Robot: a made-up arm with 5 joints. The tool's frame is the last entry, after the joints. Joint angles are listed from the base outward. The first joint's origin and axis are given. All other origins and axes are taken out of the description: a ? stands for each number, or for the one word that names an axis. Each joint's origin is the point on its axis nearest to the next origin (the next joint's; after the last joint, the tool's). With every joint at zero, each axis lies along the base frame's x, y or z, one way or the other. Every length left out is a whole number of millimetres.
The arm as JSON. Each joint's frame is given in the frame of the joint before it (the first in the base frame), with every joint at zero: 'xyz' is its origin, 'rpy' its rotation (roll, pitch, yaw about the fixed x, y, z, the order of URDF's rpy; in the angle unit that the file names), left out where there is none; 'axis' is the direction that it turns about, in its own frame. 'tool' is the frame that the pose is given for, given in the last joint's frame.
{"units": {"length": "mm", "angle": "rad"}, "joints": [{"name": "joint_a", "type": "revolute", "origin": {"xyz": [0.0, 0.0, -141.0]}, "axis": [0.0, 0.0, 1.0]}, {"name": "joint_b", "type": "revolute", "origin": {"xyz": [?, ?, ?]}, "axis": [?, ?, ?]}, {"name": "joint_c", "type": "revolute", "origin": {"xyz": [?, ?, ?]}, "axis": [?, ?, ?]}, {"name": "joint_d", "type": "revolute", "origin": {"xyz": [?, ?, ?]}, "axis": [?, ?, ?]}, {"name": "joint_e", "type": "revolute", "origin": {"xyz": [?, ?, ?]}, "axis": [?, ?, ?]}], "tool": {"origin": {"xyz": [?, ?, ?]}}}
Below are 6 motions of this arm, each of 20 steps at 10 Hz.
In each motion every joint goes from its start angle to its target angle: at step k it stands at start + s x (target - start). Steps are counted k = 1, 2, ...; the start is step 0. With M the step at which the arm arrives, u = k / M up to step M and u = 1 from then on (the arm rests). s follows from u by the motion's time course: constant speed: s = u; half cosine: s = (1 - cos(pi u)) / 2; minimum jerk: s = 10 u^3 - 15 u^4 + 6 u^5.
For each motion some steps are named. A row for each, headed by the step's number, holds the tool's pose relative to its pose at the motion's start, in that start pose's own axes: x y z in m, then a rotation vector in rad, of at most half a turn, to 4 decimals.
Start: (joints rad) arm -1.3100 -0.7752 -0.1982 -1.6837 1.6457
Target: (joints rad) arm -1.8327 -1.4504 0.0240 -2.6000 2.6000
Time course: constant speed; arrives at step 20
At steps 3, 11, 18, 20:
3: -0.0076 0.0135 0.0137 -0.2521 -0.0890 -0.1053
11: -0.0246 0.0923 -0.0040 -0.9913 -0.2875 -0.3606
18: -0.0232 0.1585 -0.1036 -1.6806 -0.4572 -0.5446
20: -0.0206 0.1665 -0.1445 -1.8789 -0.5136 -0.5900

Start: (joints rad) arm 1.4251 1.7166 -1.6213 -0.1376 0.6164
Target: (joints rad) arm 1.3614 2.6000 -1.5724 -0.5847 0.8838
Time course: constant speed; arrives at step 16
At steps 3, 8, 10, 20:
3: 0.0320 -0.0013 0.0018 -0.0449 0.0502 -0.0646
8: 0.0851 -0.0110 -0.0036 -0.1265 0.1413 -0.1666
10: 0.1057 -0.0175 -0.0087 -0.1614 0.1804 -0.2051
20: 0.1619 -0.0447 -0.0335 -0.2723 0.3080 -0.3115

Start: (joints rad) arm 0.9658 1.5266 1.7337 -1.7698 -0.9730
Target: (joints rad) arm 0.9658 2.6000 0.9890 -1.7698 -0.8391
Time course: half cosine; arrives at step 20
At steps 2, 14, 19, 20:
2: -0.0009 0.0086 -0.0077 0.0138 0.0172 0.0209
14: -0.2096 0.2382 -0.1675 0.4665 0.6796 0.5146
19: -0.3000 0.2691 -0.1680 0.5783 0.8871 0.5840
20: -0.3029 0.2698 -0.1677 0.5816 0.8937 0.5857

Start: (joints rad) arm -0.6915 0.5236 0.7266 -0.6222 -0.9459
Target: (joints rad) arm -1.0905 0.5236 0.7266 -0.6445 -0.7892
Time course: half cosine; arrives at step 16
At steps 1, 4, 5, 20:
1: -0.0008 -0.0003 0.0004 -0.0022 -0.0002 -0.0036
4: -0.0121 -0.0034 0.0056 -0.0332 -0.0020 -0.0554
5: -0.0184 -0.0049 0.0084 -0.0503 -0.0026 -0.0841
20: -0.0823 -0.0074 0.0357 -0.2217 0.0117 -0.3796

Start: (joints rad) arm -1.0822 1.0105 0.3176 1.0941 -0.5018
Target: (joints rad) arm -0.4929 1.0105 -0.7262 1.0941 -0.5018
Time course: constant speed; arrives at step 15
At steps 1, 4, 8, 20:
1: 0.0000 0.0030 0.0073 -0.0296 0.0288 0.0071
4: 0.0022 0.0130 0.0310 -0.1221 0.1094 0.0337
8: 0.0095 0.0292 0.0657 -0.2539 0.2018 0.0798
20: 0.0294 0.0673 0.1317 -0.5056 0.3139 0.1782

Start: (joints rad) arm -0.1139 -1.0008 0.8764 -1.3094 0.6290
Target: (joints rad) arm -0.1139 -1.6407 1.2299 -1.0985 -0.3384
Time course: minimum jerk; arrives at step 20
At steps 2, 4, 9, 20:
2: 0.0013 -0.0018 -0.0012 0.0063 0.0001 -0.0073
4: 0.0083 -0.0124 -0.0084 0.0425 0.0001 -0.0496
9: 0.0432 -0.0876 -0.0618 0.2984 -0.0465 -0.3499
20: 0.0610 -0.2018 -0.1593 0.6973 -0.3154 -0.8359

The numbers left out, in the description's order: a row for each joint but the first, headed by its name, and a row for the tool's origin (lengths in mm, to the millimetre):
joint_b: xyz 95.0 -56.0 0.0, axis -1.0 0.0 0.0
joint_c: xyz 0.0 175.0 -87.0, axis 0.0 -1.0 0.0
joint_d: xyz -120.0 0.0 -162.0, axis 0.0 0.0 -1.0
joint_e: xyz 80.0 71.0 0.0, axis -1.0 0.0 0.0
tool: xyz 0.0 -134.0 87.0

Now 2 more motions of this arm.
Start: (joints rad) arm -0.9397 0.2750 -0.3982 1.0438 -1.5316
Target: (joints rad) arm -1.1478 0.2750 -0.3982 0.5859 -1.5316
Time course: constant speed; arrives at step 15
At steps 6, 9, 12, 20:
6: -0.0063 0.0012 -0.0152 -0.0004 0.1107 -0.0341
9: -0.0097 0.0019 -0.0231 0.0020 0.1660 -0.0512
12: -0.0131 0.0027 -0.0312 0.0062 0.2213 -0.0680
20: -0.0167 0.0035 -0.0394 0.0122 0.2765 -0.0847

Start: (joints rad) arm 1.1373 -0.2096 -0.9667 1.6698 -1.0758
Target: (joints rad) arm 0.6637 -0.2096 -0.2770 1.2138 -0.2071
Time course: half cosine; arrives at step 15
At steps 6, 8, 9, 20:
6: -0.0222 0.0345 -0.0459 -0.0304 0.1153 -0.0701
8: -0.0280 0.0634 -0.0696 -0.0411 0.1588 -0.0821
9: -0.0289 0.0795 -0.0798 -0.0458 0.1710 -0.0820
20: -0.0227 0.1400 -0.1041 -0.0670 0.1610 -0.0668

